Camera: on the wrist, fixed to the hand. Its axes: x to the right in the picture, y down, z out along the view.
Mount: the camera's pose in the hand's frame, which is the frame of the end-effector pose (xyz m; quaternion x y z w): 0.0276 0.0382 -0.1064 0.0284 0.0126 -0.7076 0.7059
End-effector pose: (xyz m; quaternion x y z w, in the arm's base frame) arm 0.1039 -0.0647 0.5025 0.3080 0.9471 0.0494 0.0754
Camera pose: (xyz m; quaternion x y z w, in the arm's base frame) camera 0.0854 -0.0226 0.6094 -0.4512 0.8889 -0.0415 0.0675
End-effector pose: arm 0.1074 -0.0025 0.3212 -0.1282 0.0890 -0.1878 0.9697
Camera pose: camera 0.1222 -0.0018 0.2058 -0.1236 -0.0210 -0.8229 0.5542
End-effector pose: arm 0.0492 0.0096 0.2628 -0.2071 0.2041 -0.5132 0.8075
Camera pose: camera 0.0307 -0.0141 0.1504 -0.2612 -0.0069 -0.9421 0.2102
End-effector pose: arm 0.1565 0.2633 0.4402 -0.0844 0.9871 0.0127 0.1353
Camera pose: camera 0.0956 0.2913 0.5353 -0.7544 0.6392 -0.1159 0.0945
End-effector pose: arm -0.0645 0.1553 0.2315 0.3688 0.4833 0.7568 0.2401
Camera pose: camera -0.1658 0.1002 0.2475 -0.0844 0.6267 0.3553 0.6885
